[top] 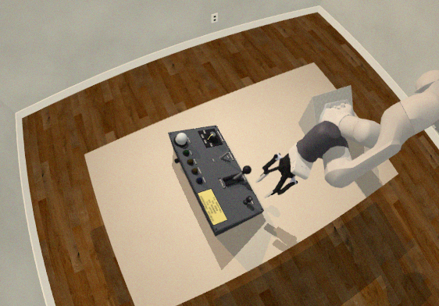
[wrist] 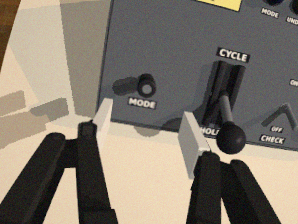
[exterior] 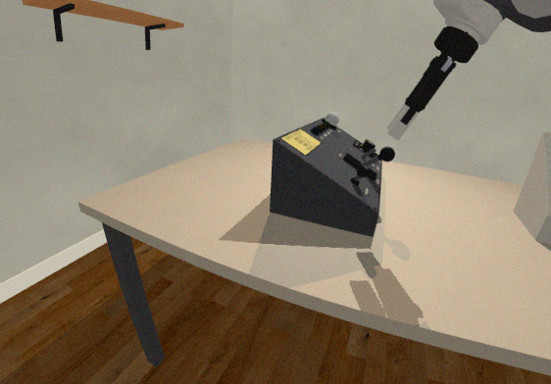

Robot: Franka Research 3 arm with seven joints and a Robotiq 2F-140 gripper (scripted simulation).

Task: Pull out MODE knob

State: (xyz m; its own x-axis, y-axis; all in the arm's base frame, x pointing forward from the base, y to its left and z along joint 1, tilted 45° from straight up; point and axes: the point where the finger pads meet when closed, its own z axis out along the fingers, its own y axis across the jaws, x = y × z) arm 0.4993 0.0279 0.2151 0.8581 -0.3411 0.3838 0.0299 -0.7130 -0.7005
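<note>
Now: the black mode knob 60 mm ahead of my hand and 130 mm below it. The rest, counted from my hand: cycle lever (40 mm ahead, 120 mm to the right, 120 mm below); dark grey console (110 mm ahead, 180 mm to the right, 150 mm below); check toggle (70 mm ahead, 240 mm to the right, 140 mm below).
</note>
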